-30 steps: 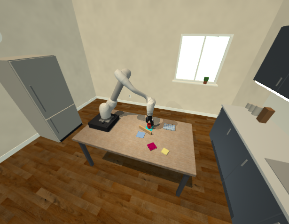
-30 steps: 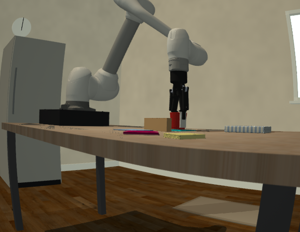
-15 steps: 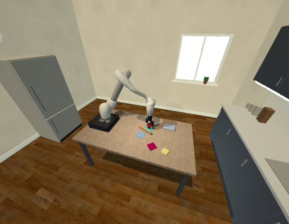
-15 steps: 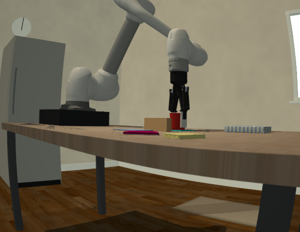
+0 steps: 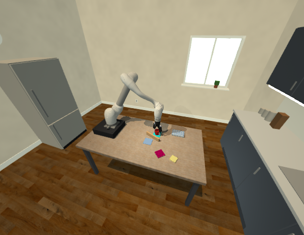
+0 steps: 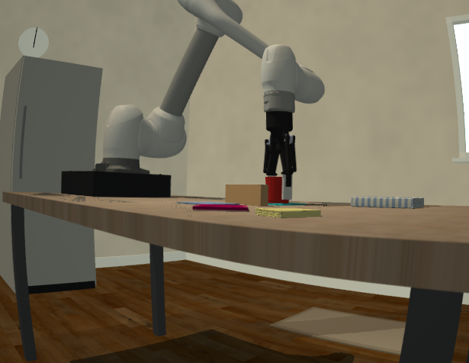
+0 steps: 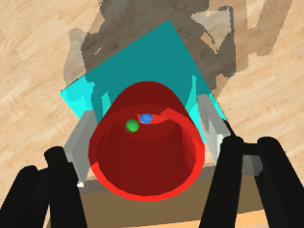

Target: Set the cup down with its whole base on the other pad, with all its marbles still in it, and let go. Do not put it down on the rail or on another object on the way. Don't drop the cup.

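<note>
My hand is 2 cm above the red cup. The rest, counted from my hand: light blue pad 10 cm behind, 18 cm to the right, 5 cm below; then wooden rail 5 cm behind, 9 cm to the right, 2 cm below; then teal pad 5 cm below.
</note>
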